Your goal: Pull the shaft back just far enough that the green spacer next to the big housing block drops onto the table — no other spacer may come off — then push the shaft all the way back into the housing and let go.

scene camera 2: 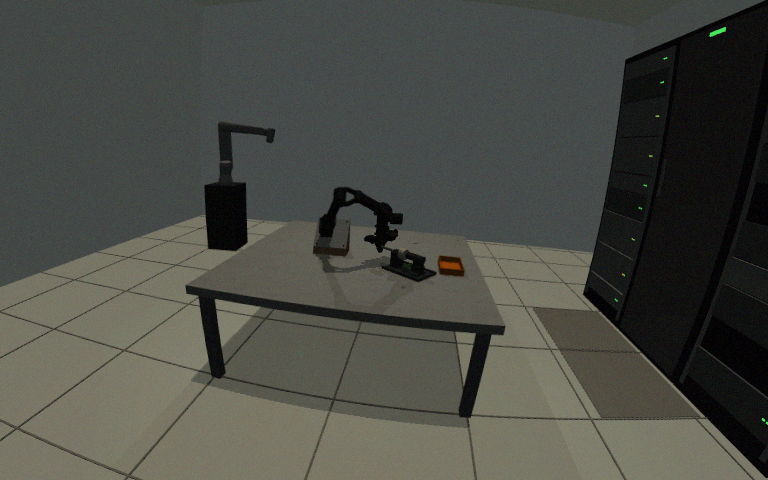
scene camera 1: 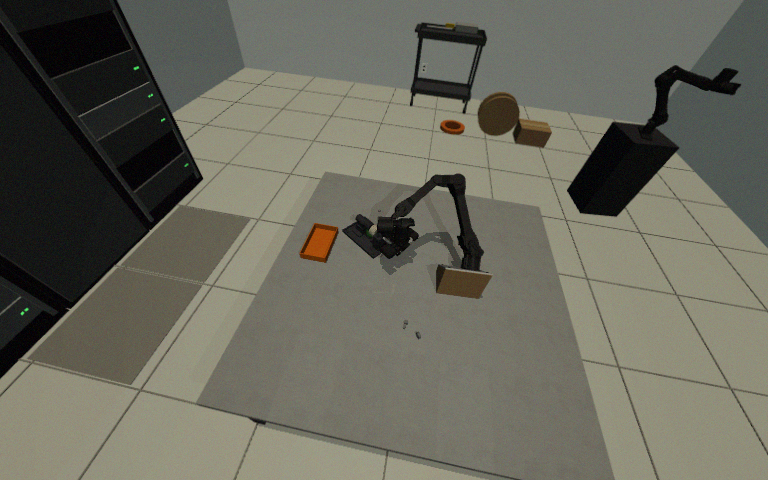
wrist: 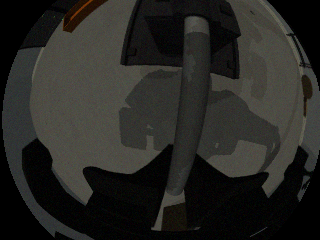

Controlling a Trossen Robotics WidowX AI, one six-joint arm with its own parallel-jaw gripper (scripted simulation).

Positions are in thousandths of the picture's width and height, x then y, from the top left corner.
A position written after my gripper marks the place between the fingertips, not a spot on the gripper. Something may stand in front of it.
Note:
In view: my gripper (wrist: 555,619), a grey shaft (wrist: 605,410), a housing block (scene camera 1: 464,484) and an orange tray (scene camera 1: 413,516).
The housing block shows as well in scene camera 2 (scene camera 2: 544,568).

